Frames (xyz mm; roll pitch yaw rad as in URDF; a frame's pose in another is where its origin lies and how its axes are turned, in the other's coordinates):
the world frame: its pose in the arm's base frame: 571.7 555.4 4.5 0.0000 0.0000 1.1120
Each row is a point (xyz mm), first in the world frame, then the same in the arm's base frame.
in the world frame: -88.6 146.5 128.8
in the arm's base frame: 401.1 540.8 133.3
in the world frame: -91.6 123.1 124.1
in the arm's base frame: 420.8 527.8 128.6
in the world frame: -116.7 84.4 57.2
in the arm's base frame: 444.3 488.1 61.7
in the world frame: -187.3 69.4 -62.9
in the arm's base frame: 426.5 418.2 -58.4
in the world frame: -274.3 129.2 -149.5
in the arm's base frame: 334.4 366.7 -145.0
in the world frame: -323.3 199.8 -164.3
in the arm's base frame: 249.4 354.0 -159.8
